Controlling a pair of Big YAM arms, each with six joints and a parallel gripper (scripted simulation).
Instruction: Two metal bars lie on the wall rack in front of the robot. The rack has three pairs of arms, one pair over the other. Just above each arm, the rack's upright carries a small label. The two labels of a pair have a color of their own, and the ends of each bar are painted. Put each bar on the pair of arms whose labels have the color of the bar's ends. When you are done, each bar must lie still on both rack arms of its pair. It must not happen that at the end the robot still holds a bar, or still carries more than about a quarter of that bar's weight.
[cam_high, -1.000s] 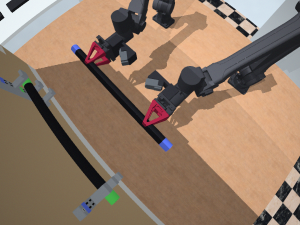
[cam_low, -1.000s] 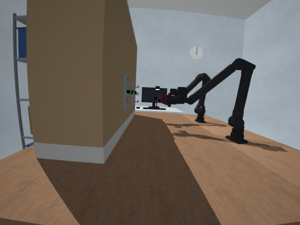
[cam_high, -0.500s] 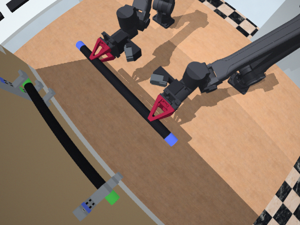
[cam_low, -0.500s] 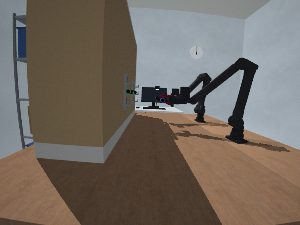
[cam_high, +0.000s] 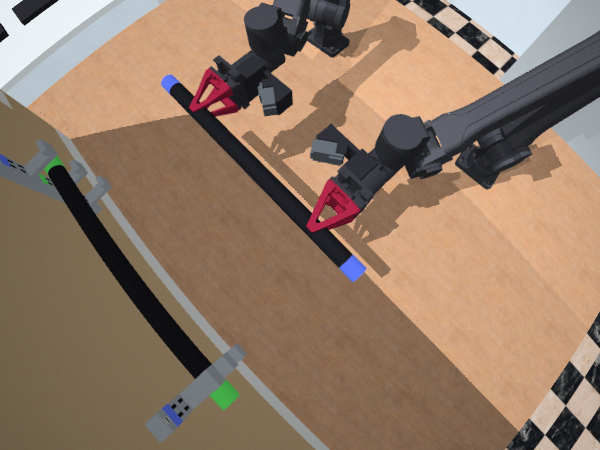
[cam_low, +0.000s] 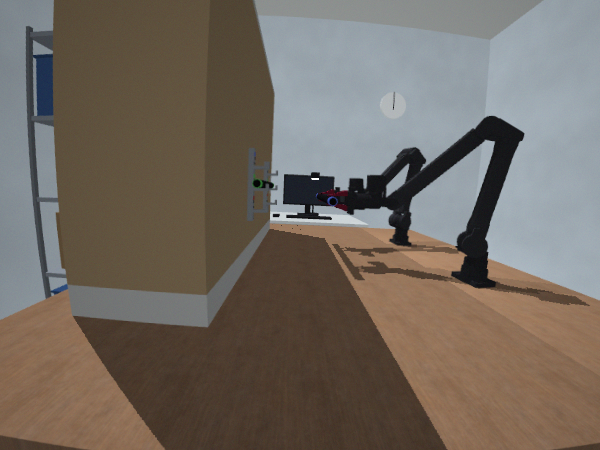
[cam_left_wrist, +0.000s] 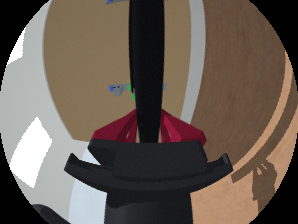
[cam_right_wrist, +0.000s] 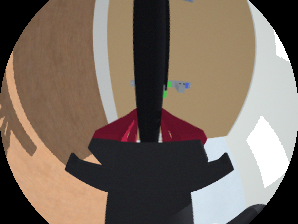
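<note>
My right hand is 150 mm to the right of the blue-ended bar. From my right hand the other things lie so: brown wall: 440 mm ahead, 160 mm to the left, 200 mm above; green-ended bar: 260 mm ahead, 150 mm to the left, 50 mm above.
</note>
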